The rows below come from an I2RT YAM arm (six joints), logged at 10 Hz.
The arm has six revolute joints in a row. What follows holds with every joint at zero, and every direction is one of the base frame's.
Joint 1 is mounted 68 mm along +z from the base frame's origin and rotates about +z.
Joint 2 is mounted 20 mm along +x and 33.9 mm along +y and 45.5 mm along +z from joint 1 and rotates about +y.
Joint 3 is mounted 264 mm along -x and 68.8 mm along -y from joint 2 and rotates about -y.
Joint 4 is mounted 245 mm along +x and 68.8 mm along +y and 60 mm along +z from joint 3 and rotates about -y.
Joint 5 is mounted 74 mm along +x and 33.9 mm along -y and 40.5 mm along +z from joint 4 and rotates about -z.
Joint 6 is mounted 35.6 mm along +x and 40.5 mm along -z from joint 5 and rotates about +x.
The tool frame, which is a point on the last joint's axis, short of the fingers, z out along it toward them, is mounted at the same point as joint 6; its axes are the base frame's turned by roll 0, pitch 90 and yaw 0 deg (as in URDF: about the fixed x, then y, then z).
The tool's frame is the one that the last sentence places.
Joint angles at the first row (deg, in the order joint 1, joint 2, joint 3, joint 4, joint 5, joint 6):
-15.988 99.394 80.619 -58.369 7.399 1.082
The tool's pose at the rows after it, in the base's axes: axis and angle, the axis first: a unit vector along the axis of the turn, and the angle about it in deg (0 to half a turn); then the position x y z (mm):
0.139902, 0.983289, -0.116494, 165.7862, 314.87, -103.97, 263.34
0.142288, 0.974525, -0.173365, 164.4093, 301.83, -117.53, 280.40
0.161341, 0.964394, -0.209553, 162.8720, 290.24, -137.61, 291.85
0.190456, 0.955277, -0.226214, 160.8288, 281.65, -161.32, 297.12
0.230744, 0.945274, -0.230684, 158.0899, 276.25, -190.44, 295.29
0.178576, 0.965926, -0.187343, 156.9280, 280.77, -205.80, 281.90
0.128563, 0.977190, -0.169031, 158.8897, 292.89, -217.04, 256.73
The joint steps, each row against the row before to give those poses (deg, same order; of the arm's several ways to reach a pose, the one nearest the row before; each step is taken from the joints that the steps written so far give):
-1.136 -3.146 0.044 0.306 3.366 -3.562
-2.405 -2.995 0.001 0.415 5.333 -3.257
-3.804 -1.858 0.000 1.726 2.579 -2.493
-4.459 -0.547 -0.001 2.995 -0.023 -1.508
-5.026 1.028 -0.022 4.591 -1.791 -0.261
-2.491 2.644 0.000 2.490 -7.716 -6.841
-0.590 4.612 0.000 2.275 -2.579 -5.705

